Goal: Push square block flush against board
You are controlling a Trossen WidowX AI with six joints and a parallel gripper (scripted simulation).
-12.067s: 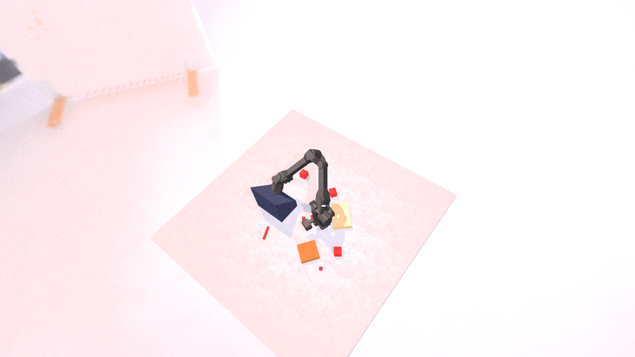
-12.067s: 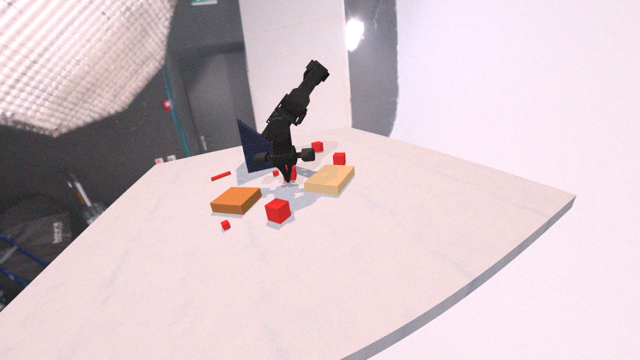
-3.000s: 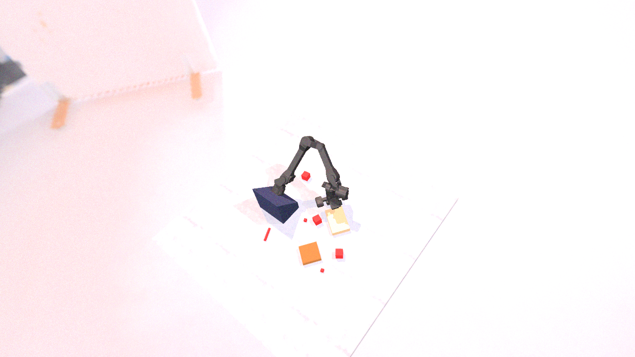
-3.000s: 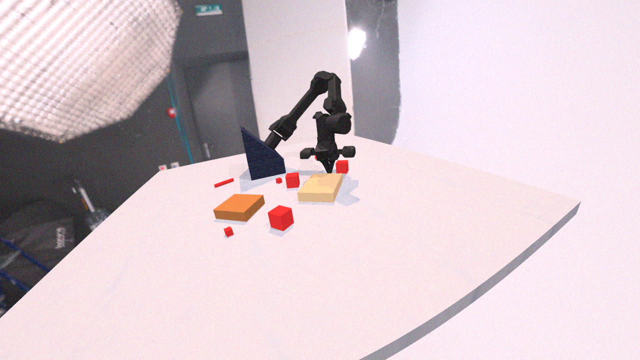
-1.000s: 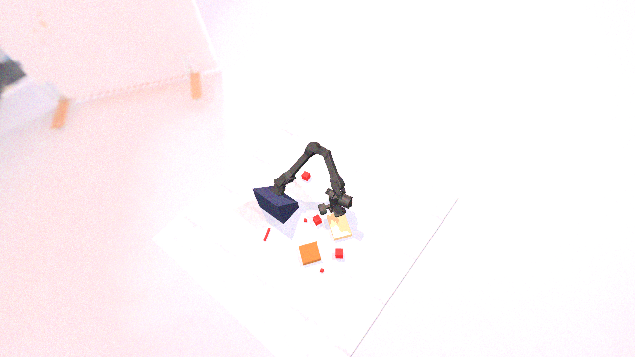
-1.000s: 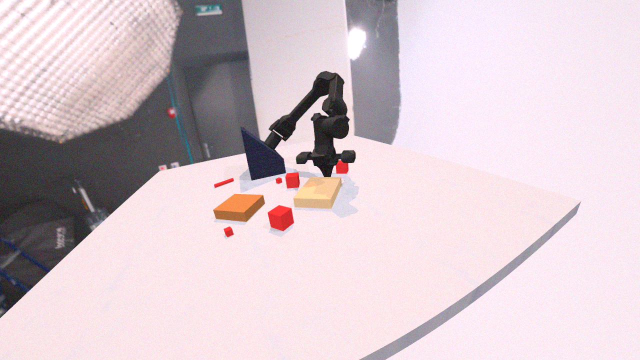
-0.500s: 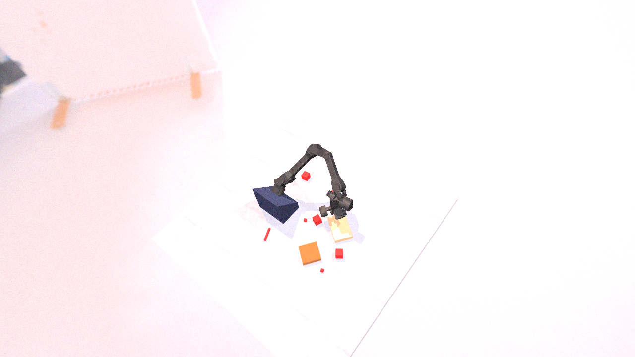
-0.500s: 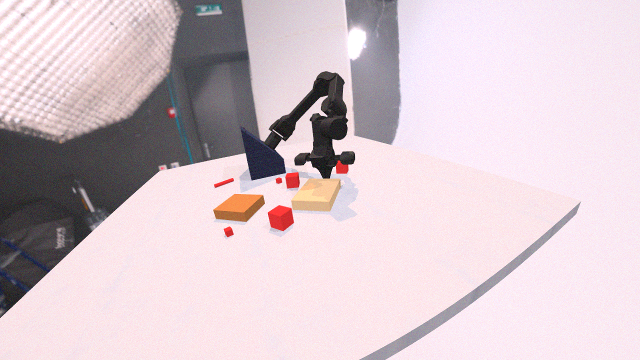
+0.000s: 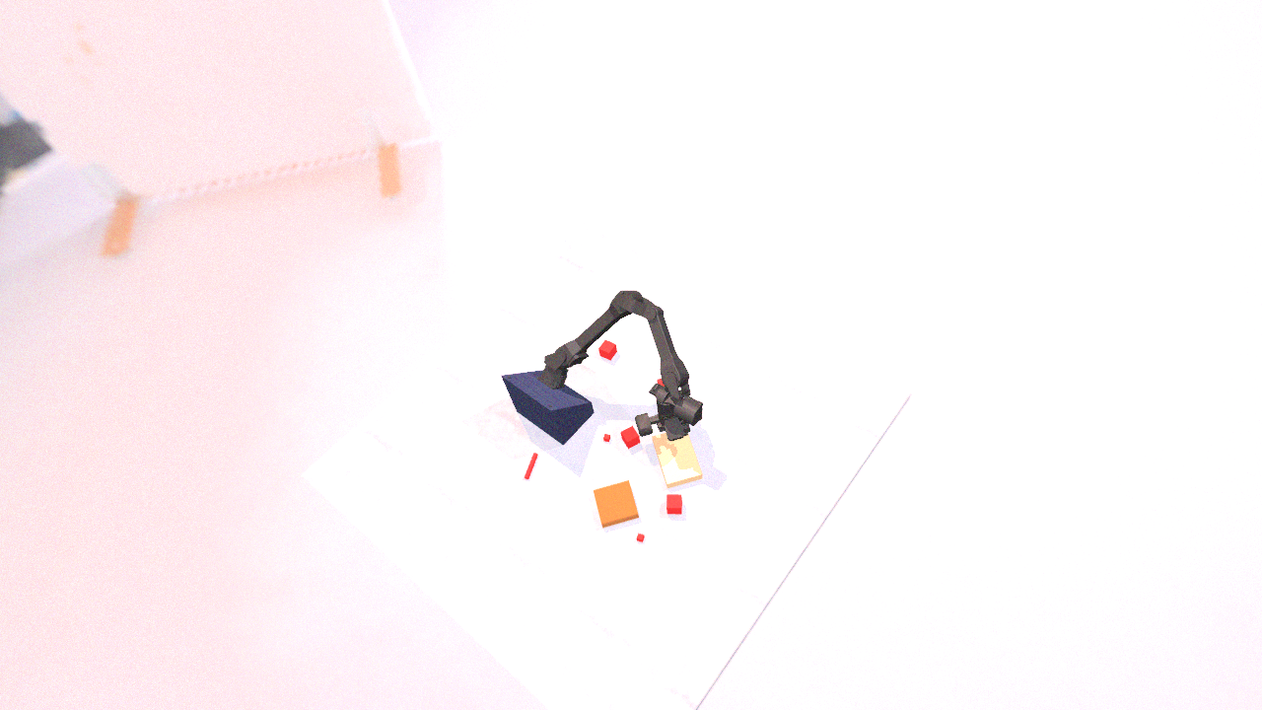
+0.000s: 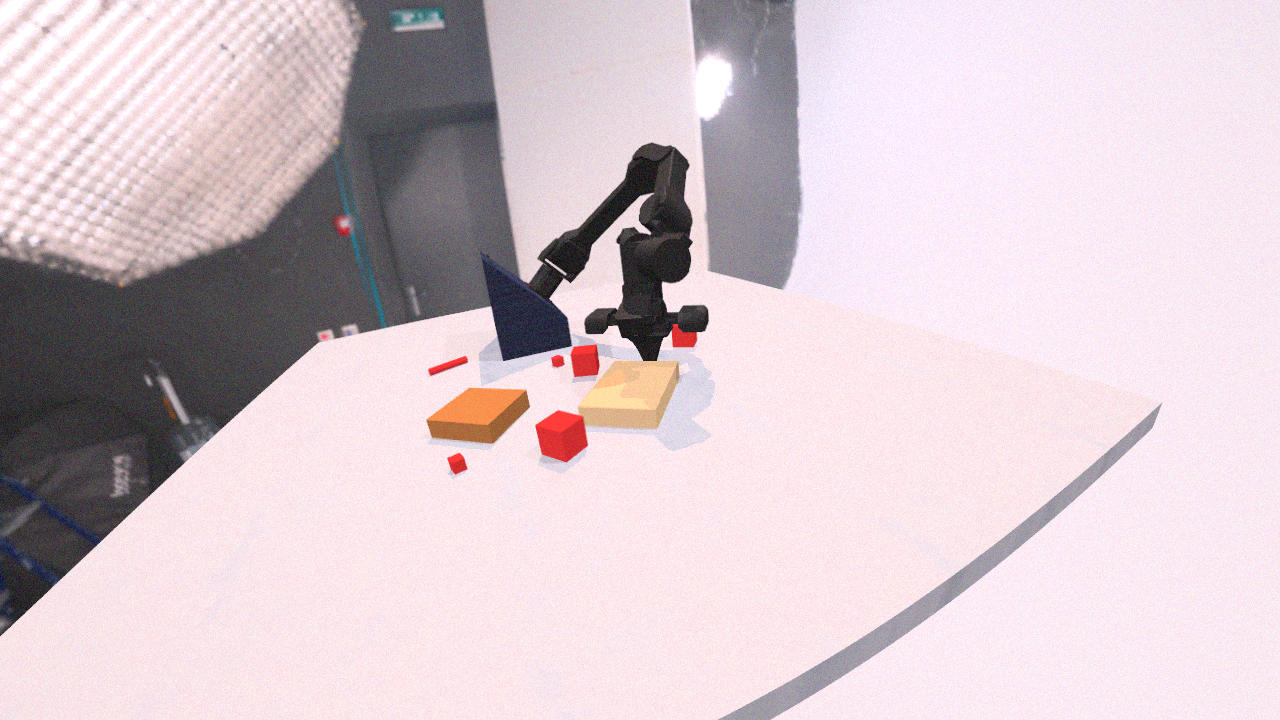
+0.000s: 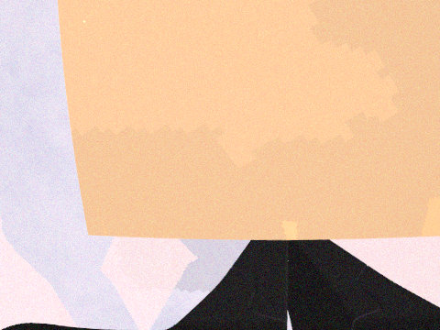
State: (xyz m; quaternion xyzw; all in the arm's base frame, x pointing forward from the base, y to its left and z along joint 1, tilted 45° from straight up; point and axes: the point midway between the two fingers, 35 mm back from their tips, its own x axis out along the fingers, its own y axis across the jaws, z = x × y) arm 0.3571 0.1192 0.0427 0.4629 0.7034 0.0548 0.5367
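The orange square block is 270 mm to the right of my gripper tip, 20 mm ahead of it and 10 mm above it. Round my gripper tip: tan board 70 mm ahead, 60 mm to the right, 10 mm above; red stick 330 mm to the right, 260 mm behind.
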